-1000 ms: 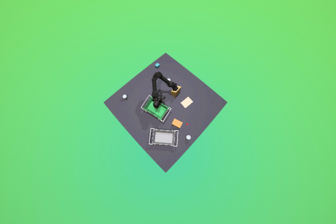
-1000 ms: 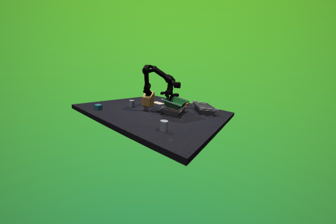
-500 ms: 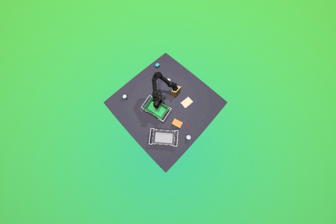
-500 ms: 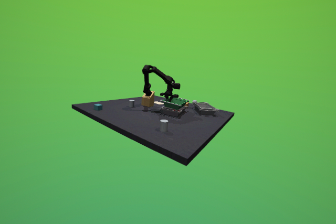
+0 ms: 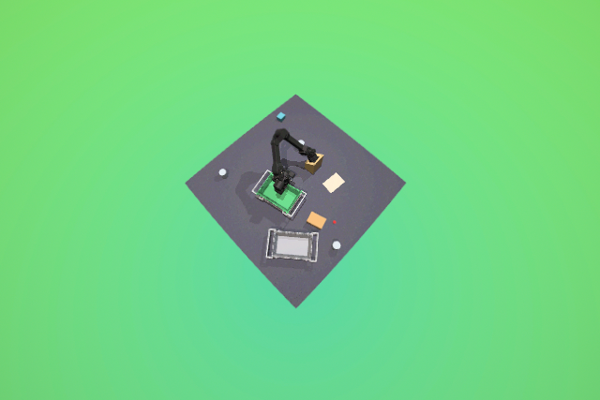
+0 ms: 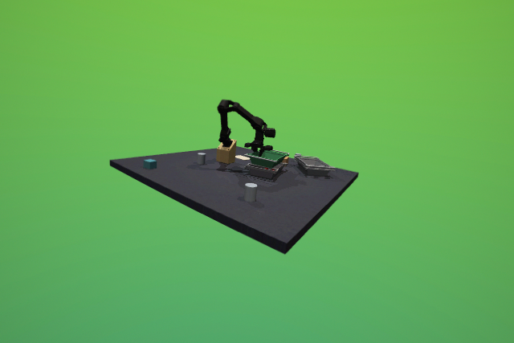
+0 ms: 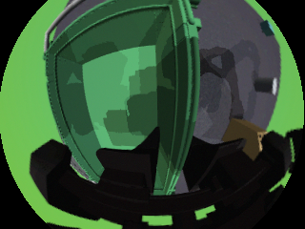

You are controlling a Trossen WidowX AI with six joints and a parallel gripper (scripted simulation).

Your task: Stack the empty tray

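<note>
My gripper tip is 8 cm short of the green tray and 3 cm below it. The rest, counted from my gripper tip: cream tile: 27 cm behind, 27 cm to the left, 8 cm below; teal cube: 51 cm behind, 44 cm to the right, 6 cm below.
</note>
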